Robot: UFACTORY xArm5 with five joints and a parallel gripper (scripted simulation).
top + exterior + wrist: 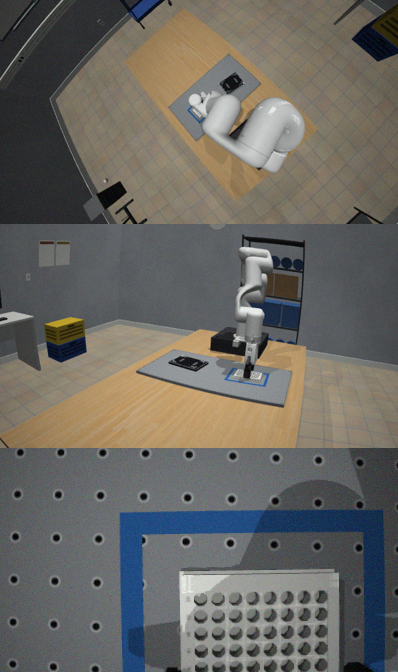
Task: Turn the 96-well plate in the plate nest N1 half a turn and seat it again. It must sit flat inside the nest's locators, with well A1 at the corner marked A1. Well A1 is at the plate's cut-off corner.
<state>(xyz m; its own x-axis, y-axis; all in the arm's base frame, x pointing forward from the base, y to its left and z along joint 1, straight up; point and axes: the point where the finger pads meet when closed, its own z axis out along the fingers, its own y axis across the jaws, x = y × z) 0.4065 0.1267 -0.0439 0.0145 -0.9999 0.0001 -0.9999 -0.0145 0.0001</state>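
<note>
Right now my hand is 2 cm above the white 96-well plate. Also, from my hand: black plate nest 32 cm to the right, 2 cm below, 2 cm behind; then A1 mark 38 cm to the right, 9 cm behind, 1 cm below.
</note>
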